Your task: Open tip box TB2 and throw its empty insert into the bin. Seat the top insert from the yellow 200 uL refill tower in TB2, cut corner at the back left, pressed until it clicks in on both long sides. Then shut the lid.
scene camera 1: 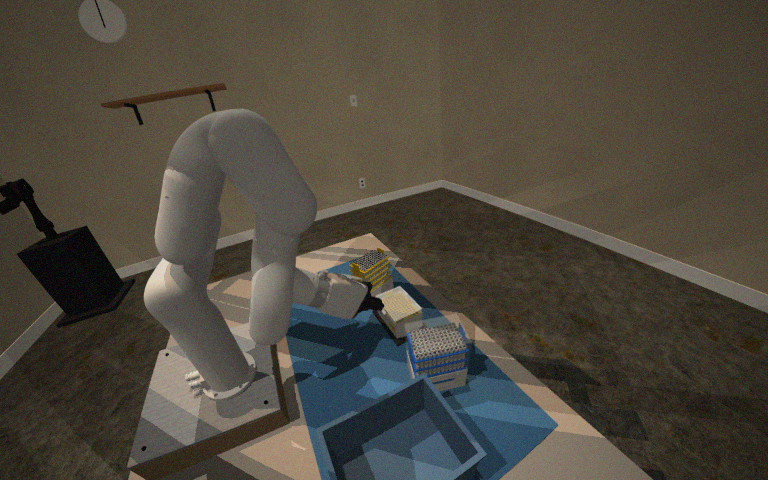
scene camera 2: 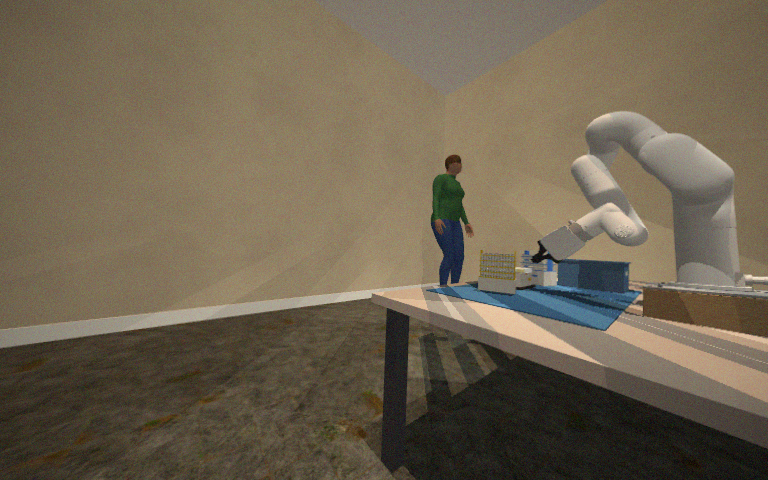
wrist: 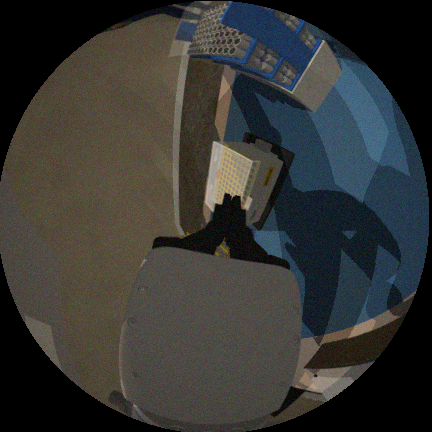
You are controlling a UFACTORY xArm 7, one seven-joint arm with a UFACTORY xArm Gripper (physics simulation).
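The tip box (scene camera 1: 408, 326) (scene camera 2: 523, 279) (wrist: 260, 197) stands in a dark holder (wrist: 287, 159). Its yellow-gridded top (scene camera 1: 399, 303) (wrist: 234, 172) shows, with a pale, clear lid part (wrist: 212, 175) along the far side; the lid's exact angle is hard to tell. My gripper (scene camera 1: 379, 305) (scene camera 2: 534, 259) (wrist: 228, 204) is shut and empty, its tips at the near end of the box top; contact cannot be made out. The yellow refill tower (scene camera 1: 370, 269) (scene camera 2: 497, 271) stands beyond the box, mostly hidden behind my fingers in the wrist view. The blue-grey bin (scene camera 1: 370, 421) (scene camera 2: 594, 275) is open-topped.
A blue-framed tip tower (scene camera 1: 437, 352) (wrist: 272, 37) stands between the tip box and the bin. These things stand on a blue mat (scene camera 1: 509, 410) (scene camera 2: 589, 314) (wrist: 360, 125). A person in green (scene camera 2: 449, 198) stands beyond the table. The arm's base plate (scene camera 1: 169, 407) is beside the mat.
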